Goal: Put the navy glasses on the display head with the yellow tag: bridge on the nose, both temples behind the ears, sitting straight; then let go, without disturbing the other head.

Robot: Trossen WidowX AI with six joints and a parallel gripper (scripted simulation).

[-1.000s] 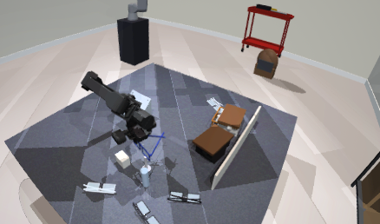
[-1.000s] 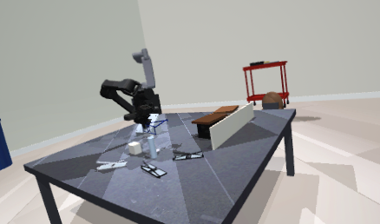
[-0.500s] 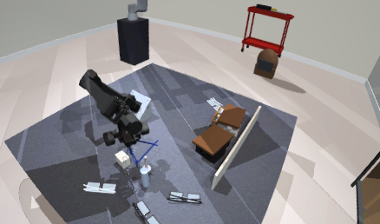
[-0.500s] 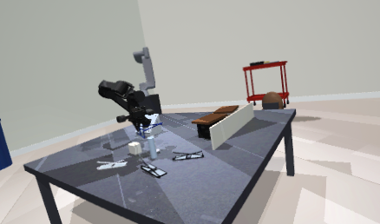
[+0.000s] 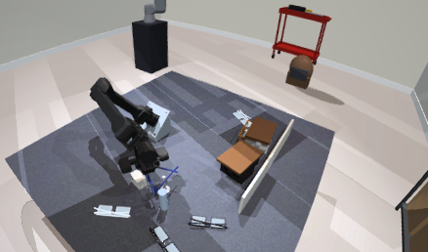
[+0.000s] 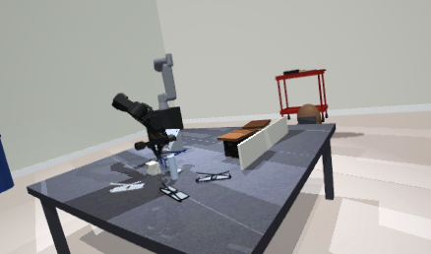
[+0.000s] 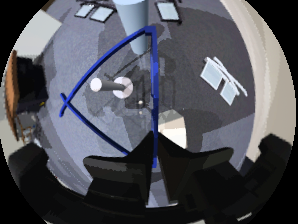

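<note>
Right now my gripper tip is 4 cm above the white block, 3 cm past it and 2 cm to the left of it. Round my gripper tip: white board 40 cm to the left, 38 cm ahead, 1 cm below.
</note>
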